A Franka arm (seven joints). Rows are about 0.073 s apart.
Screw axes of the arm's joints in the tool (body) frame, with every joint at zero. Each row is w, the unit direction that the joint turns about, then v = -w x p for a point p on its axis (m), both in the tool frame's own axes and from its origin. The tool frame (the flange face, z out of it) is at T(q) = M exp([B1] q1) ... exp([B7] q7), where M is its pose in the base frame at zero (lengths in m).
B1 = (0, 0, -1, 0.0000, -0.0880, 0.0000)
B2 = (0, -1, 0, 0.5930, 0.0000, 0.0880)
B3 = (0, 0, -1, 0.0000, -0.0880, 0.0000)
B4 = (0, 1, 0, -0.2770, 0.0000, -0.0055)
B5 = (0, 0, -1, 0.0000, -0.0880, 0.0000)
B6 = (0, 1, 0, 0.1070, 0.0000, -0.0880)
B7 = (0, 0, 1, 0.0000, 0.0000, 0.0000)
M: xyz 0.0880 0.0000 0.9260 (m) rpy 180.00 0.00 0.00 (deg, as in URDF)
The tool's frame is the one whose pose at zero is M.
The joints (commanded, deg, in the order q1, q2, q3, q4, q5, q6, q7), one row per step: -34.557 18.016 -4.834 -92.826 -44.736 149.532 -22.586; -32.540 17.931 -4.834 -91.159 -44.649 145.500 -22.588; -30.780 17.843 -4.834 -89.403 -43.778 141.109 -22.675; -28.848 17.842 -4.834 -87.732 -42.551 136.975 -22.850; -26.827 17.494 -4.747 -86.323 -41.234 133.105 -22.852; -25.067 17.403 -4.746 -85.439 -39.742 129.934 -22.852; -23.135 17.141 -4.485 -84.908 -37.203 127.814 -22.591; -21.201 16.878 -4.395 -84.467 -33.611 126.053 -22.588
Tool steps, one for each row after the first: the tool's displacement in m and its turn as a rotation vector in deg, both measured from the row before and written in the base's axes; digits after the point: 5 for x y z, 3 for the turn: 0.01148 0.01381 0.00956 -0.045 1.364 -0.708; 0.00838 0.01147 0.00999 0.606 1.117 -1.399; 0.00931 0.01423 0.00849 0.989 0.953 -1.045; 0.00853 0.01777 0.01053 1.135 0.531 -0.764; 0.00702 0.01549 0.00358 1.549 0.688 -0.623; 0.00956 0.02196 0.00357 2.460 -0.541 0.134; 0.00856 0.02190 0.00288 3.317 -0.873 0.270
